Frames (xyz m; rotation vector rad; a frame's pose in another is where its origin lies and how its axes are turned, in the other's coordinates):
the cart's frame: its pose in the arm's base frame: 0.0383 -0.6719 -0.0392 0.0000 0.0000 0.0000
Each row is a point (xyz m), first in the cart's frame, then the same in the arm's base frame.
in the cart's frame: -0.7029 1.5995 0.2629
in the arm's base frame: -0.6646 0.9276 0.2237
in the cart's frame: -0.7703 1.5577 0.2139
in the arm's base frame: -0.7320 0.8858 0.1747
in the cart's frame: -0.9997 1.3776 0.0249
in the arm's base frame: -0.9614 0.7057 -0.0143
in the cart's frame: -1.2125 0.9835 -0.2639
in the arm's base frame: -1.1742 0.3116 -0.3031
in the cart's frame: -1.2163 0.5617 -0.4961
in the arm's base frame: -1.1780 -0.1102 -0.5353
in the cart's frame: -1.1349 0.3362 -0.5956
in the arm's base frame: -1.0966 -0.3357 -0.6348
